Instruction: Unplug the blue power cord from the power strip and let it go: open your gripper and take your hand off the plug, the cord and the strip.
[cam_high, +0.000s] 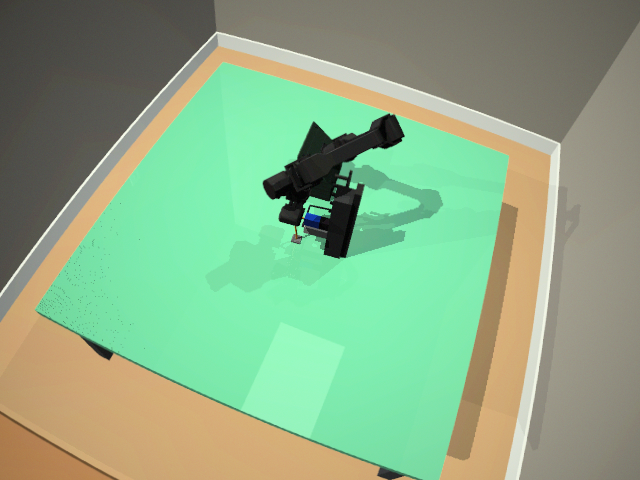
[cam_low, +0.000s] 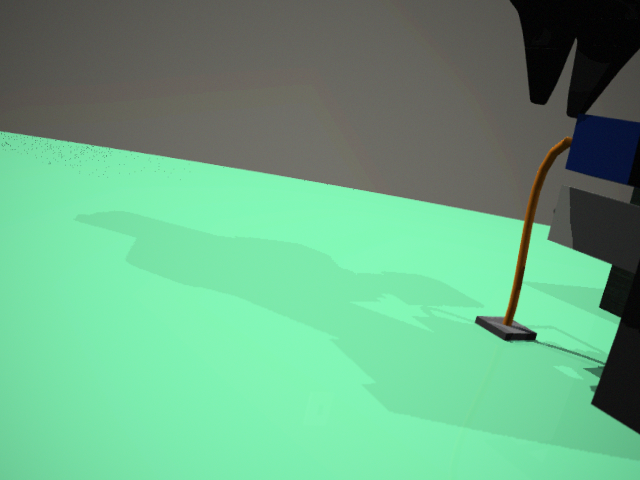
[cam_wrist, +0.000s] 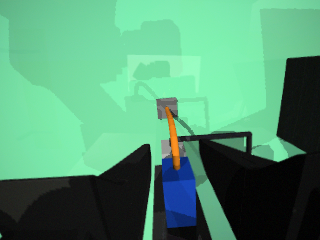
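My gripper tip is now 70 mm to the right of the blue plug and 10 mm above it. The rest, counted from my gripper tip: grey anchor plate (10 mm to the left, 140 mm below).
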